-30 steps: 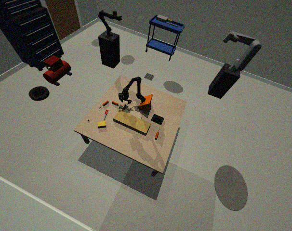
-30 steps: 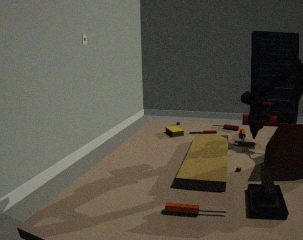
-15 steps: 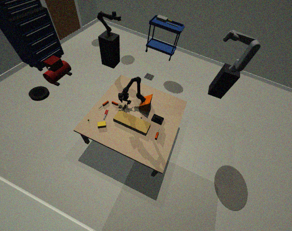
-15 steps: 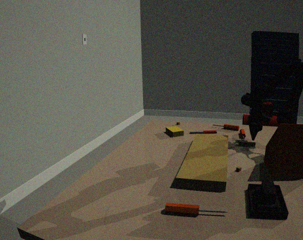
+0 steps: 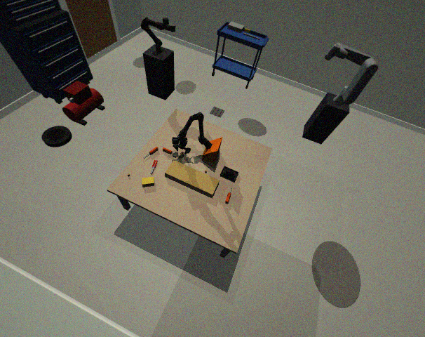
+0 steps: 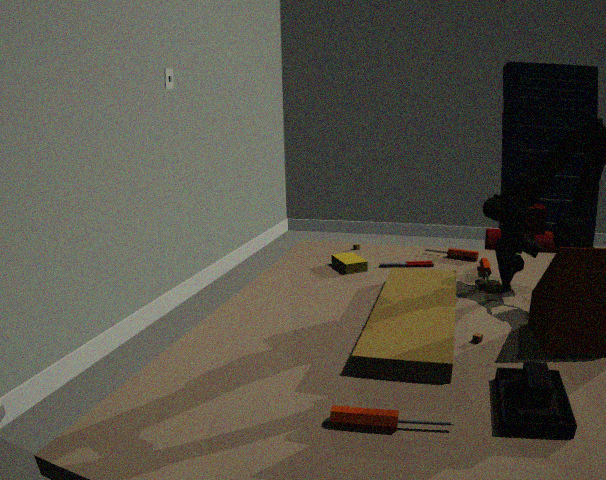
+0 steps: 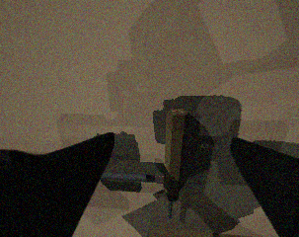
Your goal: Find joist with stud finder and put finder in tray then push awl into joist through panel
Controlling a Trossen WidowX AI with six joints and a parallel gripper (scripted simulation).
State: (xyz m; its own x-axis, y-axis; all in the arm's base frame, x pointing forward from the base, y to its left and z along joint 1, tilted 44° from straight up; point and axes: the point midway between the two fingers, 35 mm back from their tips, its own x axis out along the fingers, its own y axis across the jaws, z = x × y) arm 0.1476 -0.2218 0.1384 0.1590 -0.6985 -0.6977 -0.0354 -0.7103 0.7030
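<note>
Right now the awl is 5 cm ahead of my gripper tip and 1 cm below it. Also, from my gripper tip: black tray 1 cm ahead, 56 cm to the left; yellow block 45 cm ahead, 13 cm to the right; stud finder 1 cm ahead, 58 cm to the left, 3 cm above.
</note>
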